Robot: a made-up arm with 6 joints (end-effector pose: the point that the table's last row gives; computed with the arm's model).
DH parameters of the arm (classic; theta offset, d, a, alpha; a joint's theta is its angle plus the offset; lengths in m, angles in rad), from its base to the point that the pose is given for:
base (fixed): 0.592 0 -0.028 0
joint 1: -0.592 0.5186 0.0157 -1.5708
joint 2: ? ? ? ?
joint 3: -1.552 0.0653 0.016 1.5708
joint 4: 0 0.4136 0.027 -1.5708
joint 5: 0 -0.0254 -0.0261 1.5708
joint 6: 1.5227 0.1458 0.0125 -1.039
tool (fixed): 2.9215 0.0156 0 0
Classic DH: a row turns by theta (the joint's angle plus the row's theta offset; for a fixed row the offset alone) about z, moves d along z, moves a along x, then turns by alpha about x.
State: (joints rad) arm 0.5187 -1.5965 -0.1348 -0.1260 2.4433 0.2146
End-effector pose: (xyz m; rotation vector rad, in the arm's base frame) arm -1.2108 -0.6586 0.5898 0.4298 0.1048 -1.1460
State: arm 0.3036 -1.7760 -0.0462 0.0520 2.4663 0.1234
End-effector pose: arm -1.3117 -0.3570 0.3782 0.3741 -0.2106 -1.4190
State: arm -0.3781 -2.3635 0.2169 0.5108 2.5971 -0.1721
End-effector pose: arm -0.9225 0.4747 -0.2676 -0.1411 -1.1243 -2.2954
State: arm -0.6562 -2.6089 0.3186 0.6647 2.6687 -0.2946
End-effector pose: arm -0.5631 0.5730 -0.4716 -0.5256 -1.4534 -2.6165
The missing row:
joint 2: 1.552 0 -1.0213 0
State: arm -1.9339 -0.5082 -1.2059 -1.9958 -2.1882 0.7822
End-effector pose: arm 0.3887 0.6694 1.3830 1.8405 0.8390 -0.6277
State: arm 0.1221 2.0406 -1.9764 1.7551 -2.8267 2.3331
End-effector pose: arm 0.9693 0.1848 0.3283 -1.6595 1.6845 -1.5713
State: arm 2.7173 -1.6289 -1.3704 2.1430 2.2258 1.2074
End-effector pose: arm 0.7952 -0.6379 0.0824 1.3840 -0.6030 0.5126
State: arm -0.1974 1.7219 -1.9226 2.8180 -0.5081 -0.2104
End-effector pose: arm 0.9814 -0.1661 0.9224 1.1918 0.6929 0.4828
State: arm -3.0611 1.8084 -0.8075 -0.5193 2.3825 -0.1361
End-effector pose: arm -1.3897 -0.1026 0.3479 -1.3042 -1.8875 0.2259
